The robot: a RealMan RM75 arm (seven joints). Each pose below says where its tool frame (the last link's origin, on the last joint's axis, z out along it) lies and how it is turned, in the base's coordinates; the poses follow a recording.
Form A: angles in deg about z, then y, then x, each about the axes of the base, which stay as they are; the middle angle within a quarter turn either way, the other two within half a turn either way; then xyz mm.
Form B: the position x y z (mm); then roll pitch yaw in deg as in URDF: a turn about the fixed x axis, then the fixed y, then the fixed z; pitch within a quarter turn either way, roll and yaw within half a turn. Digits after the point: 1 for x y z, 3 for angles.
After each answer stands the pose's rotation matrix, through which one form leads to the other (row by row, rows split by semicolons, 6 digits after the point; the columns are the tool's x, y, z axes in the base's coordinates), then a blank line. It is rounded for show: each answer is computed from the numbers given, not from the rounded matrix.
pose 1, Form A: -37.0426, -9.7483, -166.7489, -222.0, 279.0, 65.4
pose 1, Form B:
-222.0, 279.0, 65.4, -163.605, -0.374, 38.124
0.786663 0.593711 -0.169320; 0.617348 -0.753556 0.225909; 0.006533 -0.282244 -0.959320

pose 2, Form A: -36.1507, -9.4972, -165.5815, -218.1, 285.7, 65.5
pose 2, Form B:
-218.1, 285.7, 65.5, -162.820, -1.023, 37.200
0.796401 0.581826 -0.164999; 0.604506 -0.757799 0.245590; 0.017854 -0.295331 -0.955228

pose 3, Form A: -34.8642, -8.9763, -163.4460, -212.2, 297.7, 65.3
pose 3, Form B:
-212.2, 297.7, 65.3, -161.366, -2.301, 35.795
0.810460 0.564632 -0.156026; 0.584416 -0.761089 0.281429; 0.040155 -0.319271 -0.946812

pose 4, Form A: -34.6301, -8.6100, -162.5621, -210.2, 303.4, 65.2
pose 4, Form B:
-210.2, 303.4, 65.2, -160.840, -3.025, 35.442
0.813565 0.561872 -0.149708; 0.579075 -0.759527 0.296295; 0.052772 -0.327747 -0.943291

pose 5, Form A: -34.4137, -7.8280, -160.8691, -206.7, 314.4, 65.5
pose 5, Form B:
-206.7, 314.4, 65.5, -159.869, -4.535, 34.929
0.817291 0.559898 -0.136200; 0.570776 -0.754190 0.324674; 0.079064 -0.343092 -0.935968

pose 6, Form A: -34.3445, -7.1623, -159.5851, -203.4, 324.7, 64.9
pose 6, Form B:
-203.4, 324.7, 64.9, -159.162, -5.757, 34.576
0.819218 0.559765 -0.124680; 0.564641 -0.749266 0.346094; 0.100313 -0.353926 -0.929878

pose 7, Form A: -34.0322, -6.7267, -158.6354, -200.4, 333.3, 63.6
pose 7, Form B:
-200.4, 333.3, 63.6, -158.573, -6.516, 34.068
0.823018 0.555806 -0.117134; 0.556563 -0.747892 0.361794; 0.113484 -0.362955 -0.924870

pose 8, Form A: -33.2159, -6.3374, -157.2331, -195.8, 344.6, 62.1
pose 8, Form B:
-195.8, 344.6, 62.1, -157.505, -7.287, 33.042
0.831500 0.544448 -0.110383; 0.540852 -0.748029 0.384618; 0.126835 -0.379511 -0.916452

